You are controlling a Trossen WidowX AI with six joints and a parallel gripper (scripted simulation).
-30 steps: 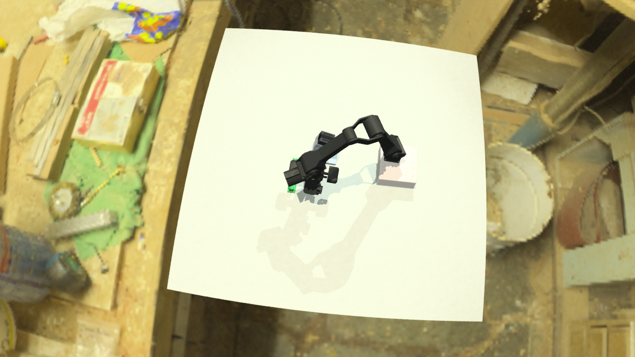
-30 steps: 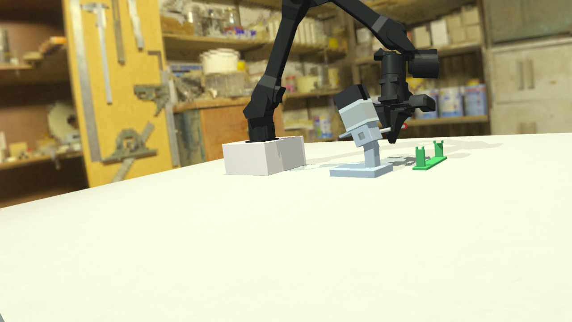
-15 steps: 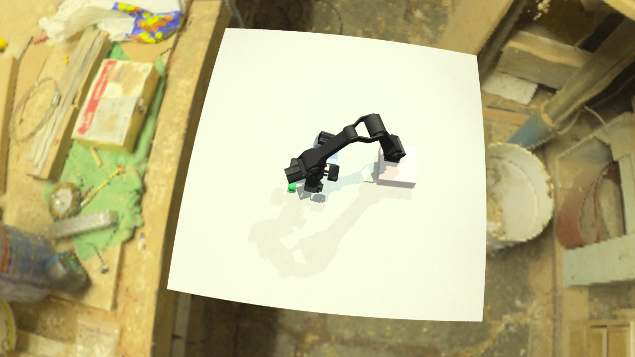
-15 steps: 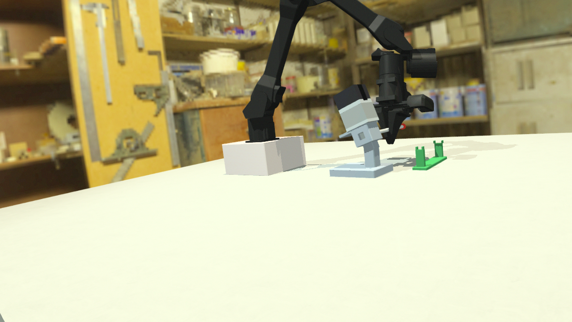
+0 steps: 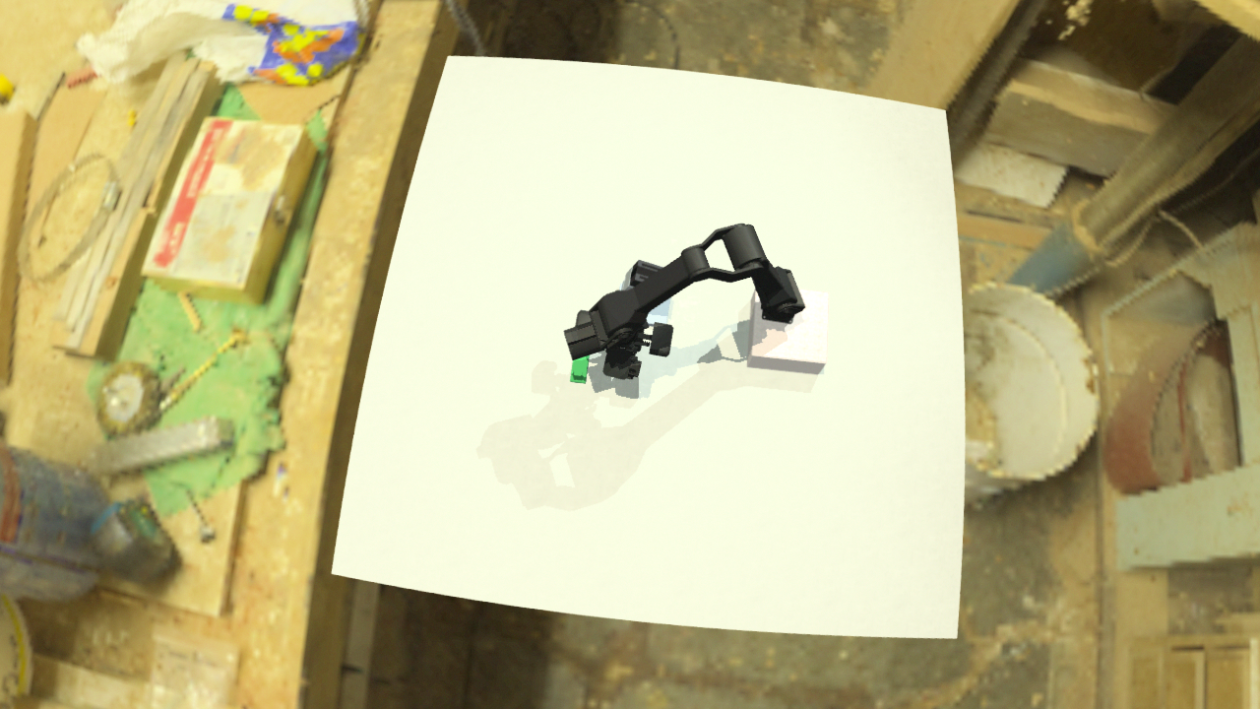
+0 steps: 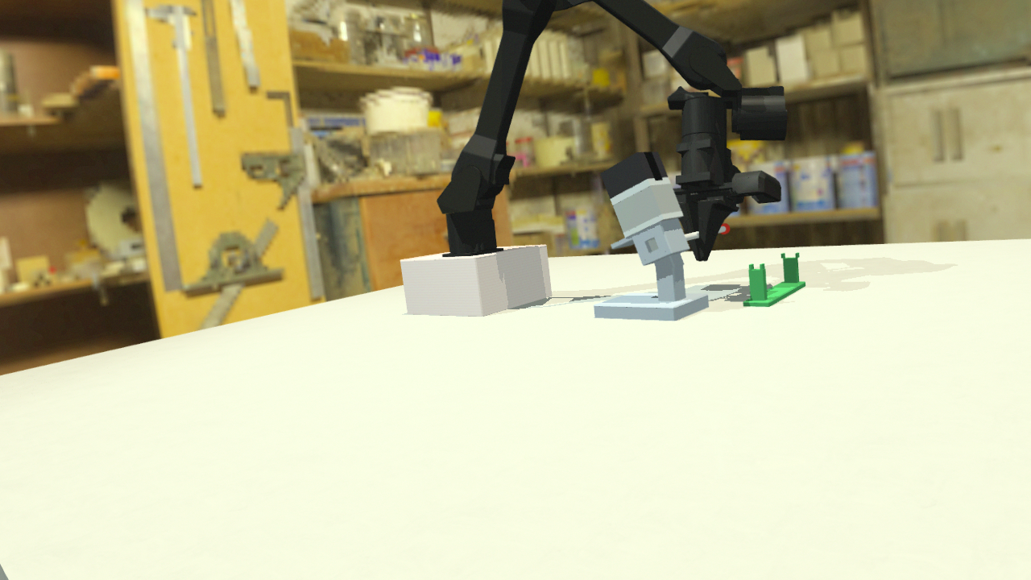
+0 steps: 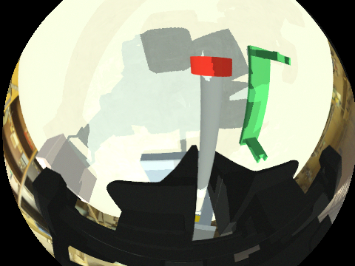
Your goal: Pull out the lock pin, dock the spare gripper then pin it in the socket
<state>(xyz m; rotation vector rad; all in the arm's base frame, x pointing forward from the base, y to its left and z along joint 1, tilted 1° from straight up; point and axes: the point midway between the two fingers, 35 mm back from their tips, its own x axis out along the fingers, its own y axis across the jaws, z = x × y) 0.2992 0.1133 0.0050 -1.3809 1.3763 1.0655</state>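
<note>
Right now the grey mount is 90 mm to the right of my gripper tip and 10 mm behind it. From my gripper tip the other things lie so: spare gripper (90 mm to the right, 80 mm above, 20 mm behind); green cradle (80 mm ahead, 30 mm to the left, 20 mm below).
</note>
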